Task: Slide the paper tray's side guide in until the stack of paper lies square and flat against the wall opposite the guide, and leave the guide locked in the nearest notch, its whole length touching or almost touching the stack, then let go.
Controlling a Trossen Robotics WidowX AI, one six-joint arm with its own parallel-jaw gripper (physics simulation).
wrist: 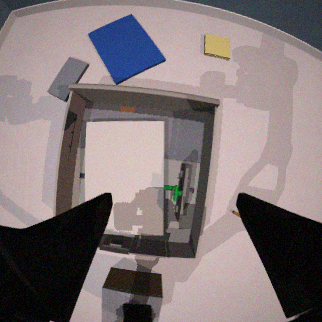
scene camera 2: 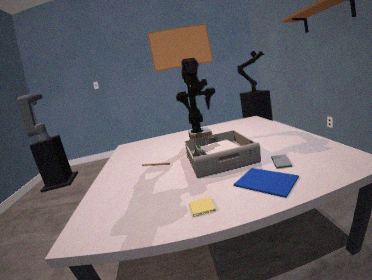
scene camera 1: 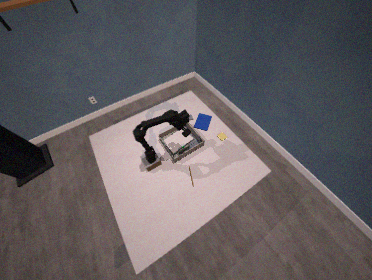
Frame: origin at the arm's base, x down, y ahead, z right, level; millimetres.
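Seen in the pictures: gripper, fingertip midpoint: (wrist: 175,199) (scene camera 2: 199,110) (scene camera 1: 183,131); arm's base at its link origin: (wrist: 137,313) (scene camera 2: 196,131) (scene camera 1: 151,159).
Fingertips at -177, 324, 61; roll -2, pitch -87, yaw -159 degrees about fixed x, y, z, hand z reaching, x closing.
Note:
Pixels of each thing's top centre, then the offset from my fingertips to it, as dx, dy, dz.
- grey paper tray at its top centre: (wrist: 128,171) (scene camera 2: 217,140) (scene camera 1: 180,137) +164, +12, -60
- white paper stack at its top centre: (wrist: 122,178) (scene camera 2: 221,148) (scene camera 1: 178,139) +220, -7, -84
- dark side guide at its top centre: (wrist: 179,193) +179, -32, +31
- blue book at its top centre: (wrist: 123,43) (scene camera 2: 266,179) (scene camera 1: 203,121) +252, +358, -102
- grey block at its top centre: (wrist: 66,76) (scene camera 2: 281,160) +250, +262, -257
- yellow pad at its top centre: (scene camera 2: 201,204) (wrist: 217,44) (scene camera 1: 222,136) +249, +366, +165
- thin brown stick at its top centre: (scene camera 2: 155,163) (scene camera 1: 191,175) +253, -145, +260
The grey paper tray (scene camera 1: 190,153) (scene camera 2: 210,167) (wrist: 208,175) stands on the table. The white paper stack (scene camera 2: 222,146) (wrist: 125,160) lies inside, with a narrow gap to the left wall in the wrist view. The dark side guide (wrist: 184,190) stands near the right wall, apart from the stack. Its green tab (scene camera 1: 184,147) (scene camera 2: 198,147) (wrist: 175,191) points toward the stack. My gripper (scene camera 1: 189,125) (scene camera 2: 199,107) (wrist: 175,199) is open and empty above the tray, its fingers wide apart. The guide's notches cannot be made out.
A blue book (scene camera 1: 203,122) (scene camera 2: 267,182) (wrist: 126,48), a grey block (scene camera 2: 281,161) (wrist: 68,79) and a yellow pad (scene camera 1: 222,136) (scene camera 2: 202,206) (wrist: 217,46) lie beyond the tray. A thin brown stick (scene camera 1: 191,176) (scene camera 2: 156,164) lies beside it. The arm's base is close to the tray's near side.

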